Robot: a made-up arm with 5 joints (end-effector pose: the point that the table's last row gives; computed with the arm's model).
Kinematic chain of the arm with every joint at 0, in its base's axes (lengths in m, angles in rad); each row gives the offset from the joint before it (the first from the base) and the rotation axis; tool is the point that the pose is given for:
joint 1: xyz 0 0 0.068 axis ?
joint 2: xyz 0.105 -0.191 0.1 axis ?
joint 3: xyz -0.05 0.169 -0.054 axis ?
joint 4: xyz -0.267 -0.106 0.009 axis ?
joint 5: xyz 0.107 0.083 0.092 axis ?
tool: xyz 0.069 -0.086 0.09
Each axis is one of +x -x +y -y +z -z.
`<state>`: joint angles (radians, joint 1 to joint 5).
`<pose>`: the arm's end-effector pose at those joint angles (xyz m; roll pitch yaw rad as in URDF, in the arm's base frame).
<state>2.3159 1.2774 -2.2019 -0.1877 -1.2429</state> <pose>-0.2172 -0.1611 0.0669 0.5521 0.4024 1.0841</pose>
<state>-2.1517 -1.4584 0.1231 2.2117 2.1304</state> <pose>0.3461 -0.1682 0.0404 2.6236 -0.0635 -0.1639</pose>
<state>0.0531 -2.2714 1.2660 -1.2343 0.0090</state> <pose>-0.1924 -0.4864 0.1081 2.2243 1.1632 -1.1881</pose>
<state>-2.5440 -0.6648 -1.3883 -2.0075 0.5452</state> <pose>-0.0154 0.1950 -0.2695 -2.8784 -0.2369 1.6397</pose>
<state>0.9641 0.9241 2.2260 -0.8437 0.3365</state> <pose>-0.0691 0.1960 0.1048 2.3027 -0.1894 3.1115</pose>
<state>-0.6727 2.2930 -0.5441 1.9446 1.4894</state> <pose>-0.0939 -0.2371 -0.0563 2.1950 0.4661 2.5829</pose>
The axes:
joint 1: -y
joint 2: +x
joint 3: -y
joint 4: -z
joint 5: -x

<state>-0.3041 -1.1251 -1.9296 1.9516 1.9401</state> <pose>0.3163 -0.2363 0.2529 1.0610 -1.1274 -0.2023</pose>
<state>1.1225 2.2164 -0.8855 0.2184 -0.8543</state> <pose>-0.0046 -0.2511 0.1399 1.6133 -0.7463 1.5518</pose>
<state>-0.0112 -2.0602 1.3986 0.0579 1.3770</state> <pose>-0.1592 -0.3771 0.0340 -3.0242 0.4260 1.3870</pose>
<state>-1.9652 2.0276 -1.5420 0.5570 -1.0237</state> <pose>-0.0429 -0.2406 -0.0499 -1.7103 -0.0159 1.6729</pose>
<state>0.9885 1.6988 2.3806 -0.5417 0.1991</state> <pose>-0.2517 0.0745 0.2374 1.9502 0.2822 -2.3955</pose>
